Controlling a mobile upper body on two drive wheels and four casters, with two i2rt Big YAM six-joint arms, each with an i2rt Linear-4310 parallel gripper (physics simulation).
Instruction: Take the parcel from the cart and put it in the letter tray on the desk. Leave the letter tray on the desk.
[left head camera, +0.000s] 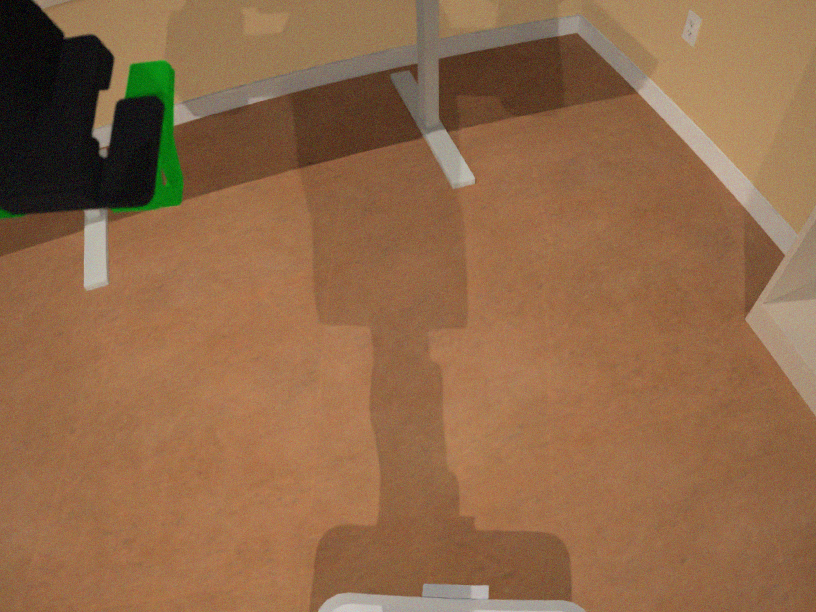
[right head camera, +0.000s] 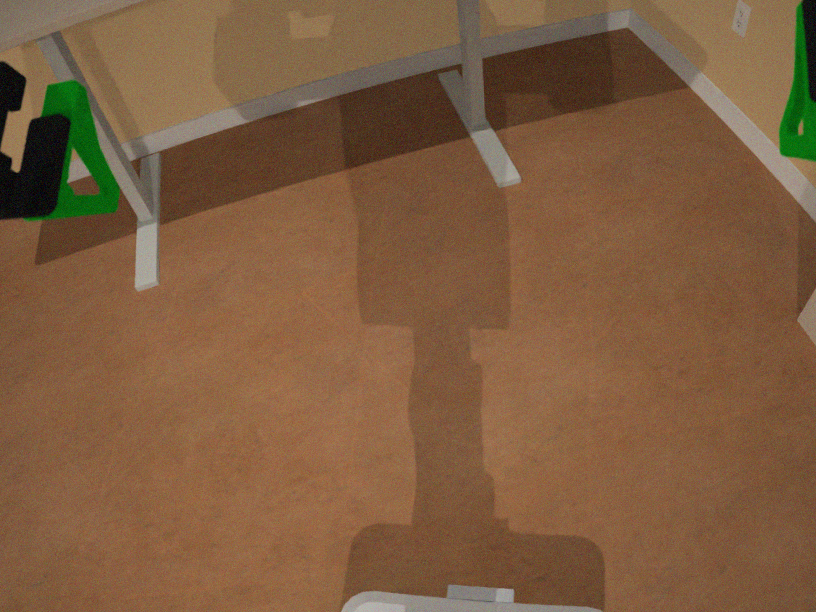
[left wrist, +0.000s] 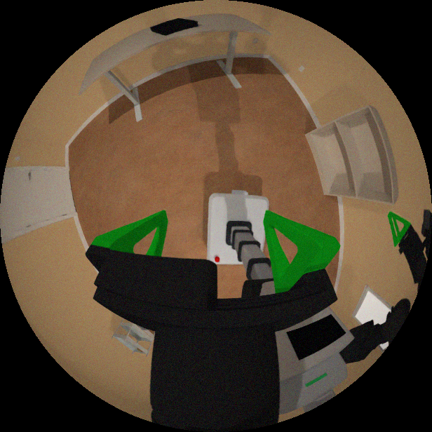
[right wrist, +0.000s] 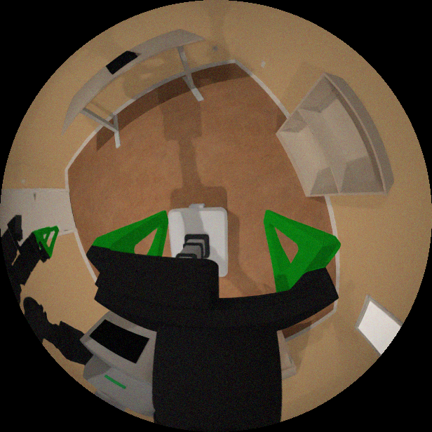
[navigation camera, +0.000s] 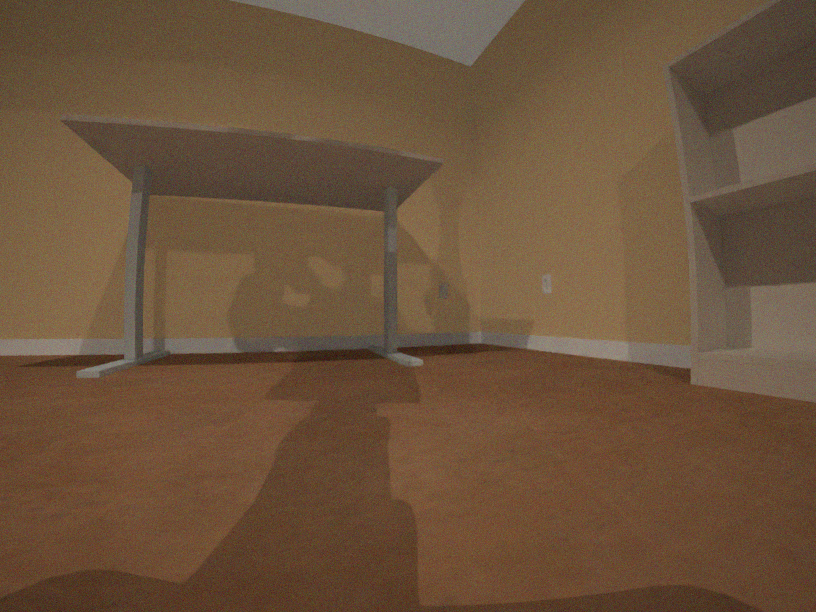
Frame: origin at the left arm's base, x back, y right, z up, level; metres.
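Where they show: left gripper, fingertip midpoint: (left head camera: 98, 198) (right head camera: 50, 207).
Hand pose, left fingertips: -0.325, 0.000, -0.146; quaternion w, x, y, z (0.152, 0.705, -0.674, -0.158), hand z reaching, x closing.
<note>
After its pixels a point has its place, as x, y, z.
The desk (right head camera: 46, 19) {-1.262, -0.780, -0.460} (left wrist: 215, 24) (right wrist: 160, 44) (navigation camera: 263, 164) {-1.627, -0.465, -0.485} stands against the far wall. A flat black object, which looks like the letter tray (left wrist: 174, 26) (right wrist: 121, 62), lies on it. A light grey frame (left wrist: 132, 337), possibly the cart, shows small at the lower left of the left wrist view. The parcel does not show in any view. My left gripper (left head camera: 92, 200) {-0.325, 0.000, -0.146} (left wrist: 215, 215) is open and empty, held in the air well away from the desk. My right gripper (right wrist: 215, 215) is open and empty; part of it shows at the right edge of the right head camera.
An open beige shelf unit (left wrist: 315, 160) (right wrist: 292, 165) (navigation camera: 692, 263) {-1.148, 1.088, -1.039} stands at the right. A pale door (left wrist: 37, 195) (right wrist: 45, 210) is at the left wall. Desk legs (left head camera: 428, 65) {-1.952, 0.108, -1.117} (right head camera: 471, 72) {-1.951, 0.104, -1.149} (navigation camera: 135, 263) {-1.502, -1.018, -0.954} reach the brown floor. My white base (left wrist: 217, 215) (right wrist: 215, 230) is below.
</note>
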